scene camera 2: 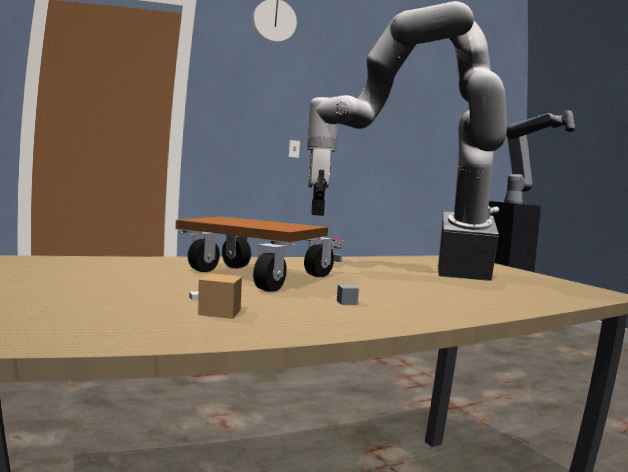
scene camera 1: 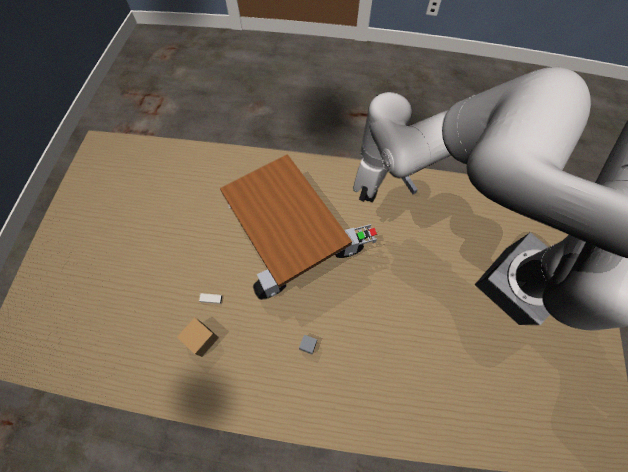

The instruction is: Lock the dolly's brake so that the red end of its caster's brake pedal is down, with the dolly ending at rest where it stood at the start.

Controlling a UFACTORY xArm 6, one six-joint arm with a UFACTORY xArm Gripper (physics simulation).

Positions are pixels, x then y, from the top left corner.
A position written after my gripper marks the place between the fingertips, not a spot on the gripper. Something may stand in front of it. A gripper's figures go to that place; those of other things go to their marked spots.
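Gripper [scene camera 2: 317, 215]: 1310 mm from the lens. From the same lens, a dolly [scene camera 2: 269, 273] is at 1000 mm from the lens, and an orange-brown block [scene camera 2: 219, 295] is 820 mm from the lens. Spots on the dolly and the orange-brown block: 210 mm apart.
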